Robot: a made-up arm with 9 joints. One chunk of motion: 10 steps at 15 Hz.
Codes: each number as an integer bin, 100 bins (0 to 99) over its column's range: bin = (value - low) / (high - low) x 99, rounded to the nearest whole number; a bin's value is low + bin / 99 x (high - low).
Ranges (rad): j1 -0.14..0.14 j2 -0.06..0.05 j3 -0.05..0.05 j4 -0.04..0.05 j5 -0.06..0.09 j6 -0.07..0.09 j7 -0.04..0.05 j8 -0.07..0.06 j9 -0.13..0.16
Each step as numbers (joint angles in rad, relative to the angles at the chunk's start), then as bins.
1 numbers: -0.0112 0.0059 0.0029 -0.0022 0.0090 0.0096 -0.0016 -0.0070 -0.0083
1 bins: 46 59 52 42 46 49 42 48 42
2 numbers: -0.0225 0.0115 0.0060 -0.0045 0.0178 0.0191 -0.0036 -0.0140 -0.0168
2 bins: 42 64 55 39 51 55 40 43 39
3 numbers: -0.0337 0.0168 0.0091 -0.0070 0.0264 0.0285 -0.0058 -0.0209 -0.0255
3 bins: 38 69 59 36 57 61 38 37 36
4 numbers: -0.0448 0.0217 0.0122 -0.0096 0.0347 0.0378 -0.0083 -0.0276 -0.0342
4 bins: 34 74 62 33 63 67 35 32 33
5 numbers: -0.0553 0.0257 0.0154 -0.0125 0.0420 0.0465 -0.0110 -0.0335 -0.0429
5 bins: 30 77 65 30 67 72 32 28 30
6 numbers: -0.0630 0.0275 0.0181 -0.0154 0.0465 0.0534 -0.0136 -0.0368 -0.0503
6 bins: 27 79 67 27 70 76 29 25 27
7 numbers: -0.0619 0.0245 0.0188 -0.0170 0.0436 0.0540 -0.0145 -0.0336 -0.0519
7 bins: 28 76 68 25 68 77 28 28 27
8 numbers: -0.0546 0.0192 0.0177 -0.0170 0.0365 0.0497 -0.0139 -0.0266 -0.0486
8 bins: 30 71 67 25 64 74 29 33 28
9 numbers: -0.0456 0.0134 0.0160 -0.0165 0.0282 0.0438 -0.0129 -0.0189 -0.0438
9 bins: 33 66 65 26 58 70 30 39 29
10 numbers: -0.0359 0.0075 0.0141 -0.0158 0.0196 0.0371 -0.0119 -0.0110 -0.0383
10 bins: 37 61 63 27 53 66 31 45 31
